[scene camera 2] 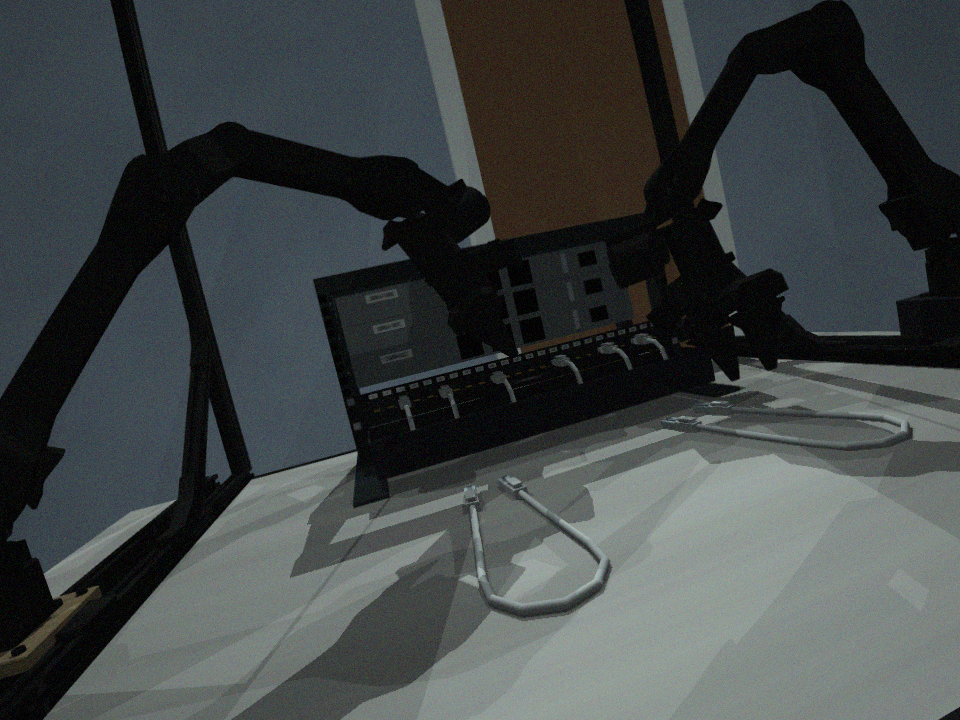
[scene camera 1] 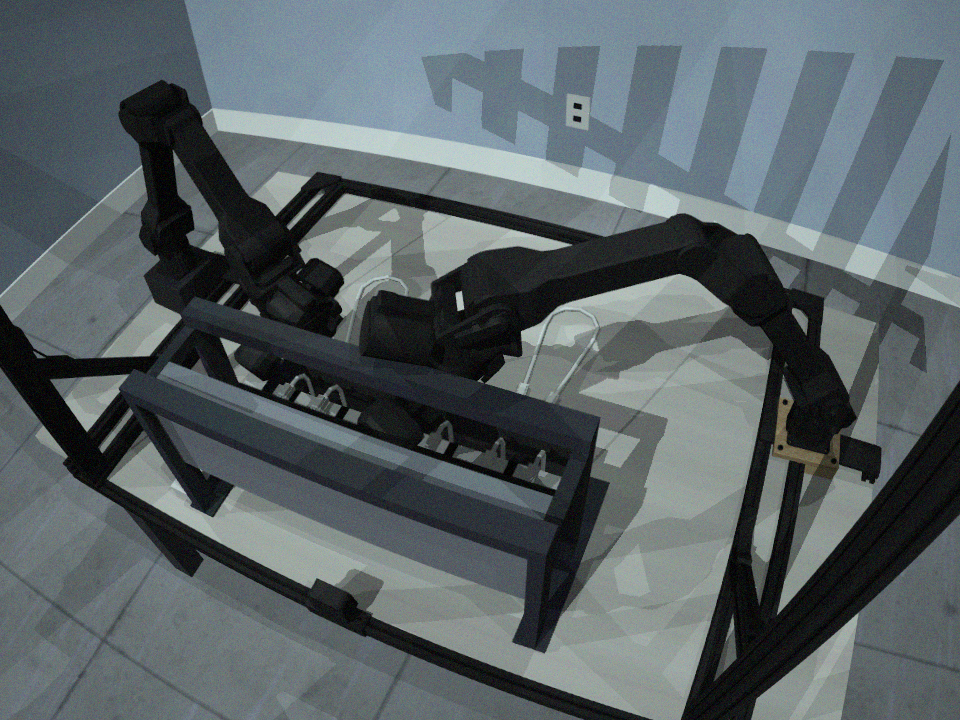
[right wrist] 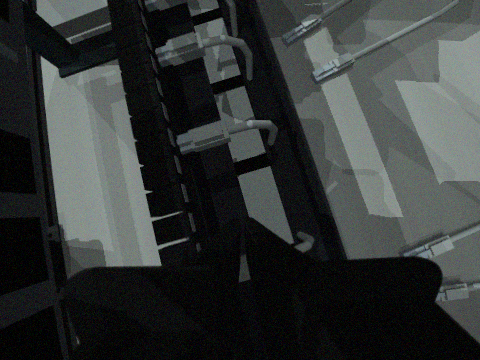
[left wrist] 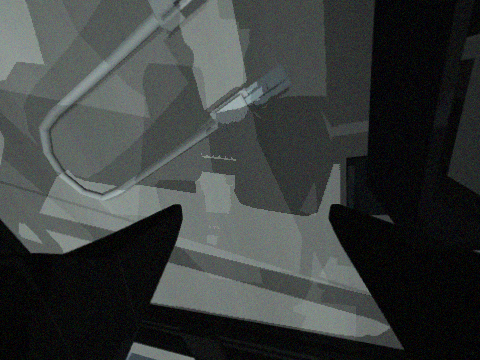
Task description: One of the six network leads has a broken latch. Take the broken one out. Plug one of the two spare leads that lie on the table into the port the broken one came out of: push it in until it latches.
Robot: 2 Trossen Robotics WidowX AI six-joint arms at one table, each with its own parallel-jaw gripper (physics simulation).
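Six grey network leads stand in a row of ports on the dark rack. I cannot tell which latch is broken. My right gripper is shut at the middle of the row. Its fingers cover one plug in the right wrist view, where a bent bit of that lead's cable shows beside them; any contact is hidden. One spare lead lies on the table near the rack. The other spare lead lies near my left gripper, which is open and empty above the table.
The rack's top bars run over the ports in scene camera 1. More seated plugs stand close to my right fingers. A black frame edges the table, and a small dark block sits on its front rail.
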